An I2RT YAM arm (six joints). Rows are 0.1 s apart.
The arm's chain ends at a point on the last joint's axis. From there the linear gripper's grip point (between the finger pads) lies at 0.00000 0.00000 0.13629 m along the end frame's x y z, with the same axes.
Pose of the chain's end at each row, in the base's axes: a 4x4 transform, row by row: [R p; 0 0 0 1], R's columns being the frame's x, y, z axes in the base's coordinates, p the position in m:
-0.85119 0.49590 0.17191 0.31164; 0.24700 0.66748 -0.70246 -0.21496; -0.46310 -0.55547 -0.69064 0.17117; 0 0 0 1
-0.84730 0.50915 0.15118 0.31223; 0.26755 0.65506 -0.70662 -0.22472; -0.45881 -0.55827 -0.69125 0.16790; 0 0 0 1
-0.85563 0.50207 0.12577 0.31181; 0.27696 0.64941 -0.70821 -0.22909; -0.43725 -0.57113 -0.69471 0.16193; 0 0 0 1
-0.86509 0.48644 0.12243 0.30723; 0.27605 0.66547 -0.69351 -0.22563; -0.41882 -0.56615 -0.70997 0.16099; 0 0 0 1
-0.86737 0.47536 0.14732 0.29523; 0.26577 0.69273 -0.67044 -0.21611; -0.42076 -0.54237 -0.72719 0.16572; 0 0 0 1
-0.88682 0.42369 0.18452 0.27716; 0.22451 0.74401 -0.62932 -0.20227; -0.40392 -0.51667 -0.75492 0.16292; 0 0 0 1
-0.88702 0.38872 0.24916 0.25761; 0.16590 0.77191 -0.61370 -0.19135; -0.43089 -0.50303 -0.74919 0.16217; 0 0 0 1
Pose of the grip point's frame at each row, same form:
-0.85119 0.49590 0.17191 0.33507; 0.24700 0.66748 -0.70246 -0.31070; -0.46310 -0.55547 -0.69064 0.07704; 0 0 0 1
-0.84730 0.50915 0.15118 0.33283; 0.26755 0.65506 -0.70662 -0.32103; -0.45881 -0.55827 -0.69125 0.07369; 0 0 0 1
-0.85563 0.50207 0.12577 0.32895; 0.27696 0.64941 -0.70821 -0.32561; -0.43725 -0.57113 -0.69471 0.06725; 0 0 0 1
-0.86509 0.48644 0.12243 0.32392; 0.27605 0.66547 -0.69351 -0.32015; -0.41882 -0.56615 -0.70997 0.06423; 0 0 0 1
-0.86737 0.47536 0.14732 0.31531; 0.26577 0.69273 -0.67044 -0.30748; -0.42076 -0.54237 -0.72719 0.06661; 0 0 0 1
-0.88682 0.42369 0.18452 0.30231; 0.22451 0.74401 -0.62932 -0.28804; -0.40392 -0.51667 -0.75492 0.06003; 0 0 0 1
-0.88702 0.38872 0.24916 0.29157; 0.16590 0.77191 -0.61370 -0.27499; -0.43089 -0.50303 -0.74919 0.06006; 0 0 0 1

